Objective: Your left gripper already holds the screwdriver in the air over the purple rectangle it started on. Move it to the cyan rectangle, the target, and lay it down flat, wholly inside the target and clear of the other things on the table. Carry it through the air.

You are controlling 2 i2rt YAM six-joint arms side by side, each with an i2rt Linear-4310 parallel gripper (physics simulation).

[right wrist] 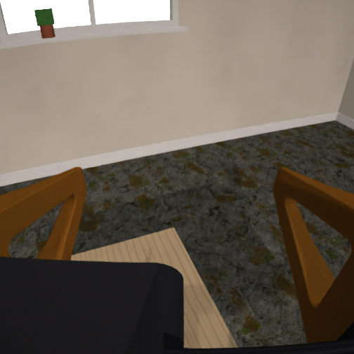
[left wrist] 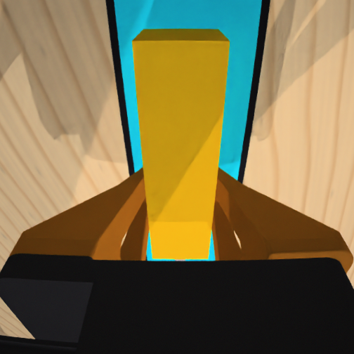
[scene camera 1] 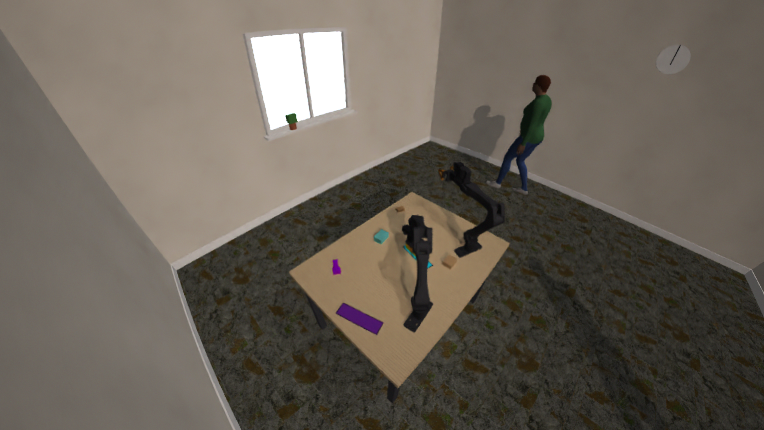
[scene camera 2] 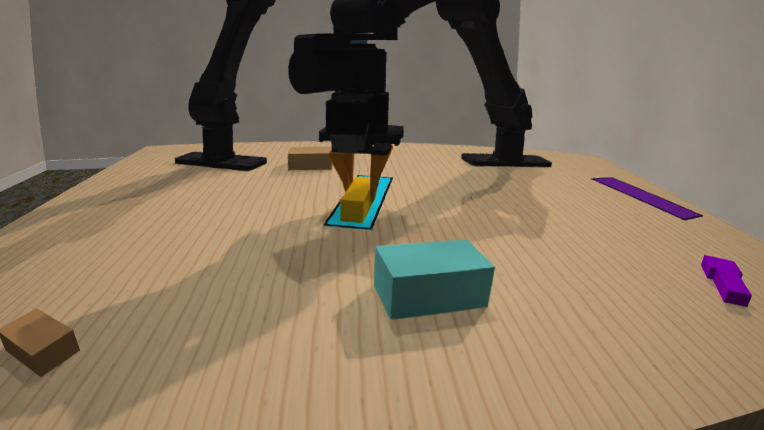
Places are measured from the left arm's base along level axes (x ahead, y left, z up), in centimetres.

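Pixels of known places: right gripper, fingertip midpoint: [scene camera 1: 444, 168]; left arm's base, origin of the base link: [scene camera 1: 418, 314] [scene camera 2: 507, 162]; right arm's base, origin of the base link: [scene camera 1: 468, 249] [scene camera 2: 218, 162].
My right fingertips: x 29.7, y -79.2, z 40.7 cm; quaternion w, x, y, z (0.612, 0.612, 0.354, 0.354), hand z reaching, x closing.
Note:
Ahead of a thing's pixels: the offset from my right fingertips to its top centre. "spot": to the spot under its first point.
The screwdriver, a yellow bar {dx -8.0, dy +44.3, dz -37.5 cm} [scene camera 2: 355, 205] [left wrist: 180, 125], lies level and lengthwise over the cyan rectangle {spot: dx -17.8, dy +45.3, dz -40.4 cm} [scene camera 1: 429, 263] [scene camera 2: 383, 189] [left wrist: 241, 75], with cyan showing on both sides and beyond its far end in the left wrist view. It is at or very little above the surface; contact is unclear. My left gripper [scene camera 2: 361, 192] [left wrist: 180, 176] is shut on it; its near end is partly hidden in the left wrist view. The purple rectangle {spot: dx -5.9, dy +99.0, dz -40.6 cm} [scene camera 1: 359, 318] [scene camera 2: 646, 197] lies well away. My right gripper [scene camera 1: 442, 174] [right wrist: 179, 177] is open and empty, high past the table's far corner.
A teal block {dx +19.6, dy +45.0, dz -36.7 cm} [scene camera 1: 381, 236] [scene camera 2: 435, 277] lies in front of the target in scene camera 2. A light brown block {dx -28.1, dy +37.7, dz -37.7 cm} [scene camera 1: 449, 260] [scene camera 2: 309, 158] is behind it, a brown block {dx +26.1, dy +11.0, dz -38.7 cm} [scene camera 1: 399, 209] [scene camera 2: 40, 341] at lower left, a purple T-shaped piece {dx +27.2, dy +81.5, dz -39.2 cm} [scene camera 1: 336, 267] [scene camera 2: 727, 280] at right.

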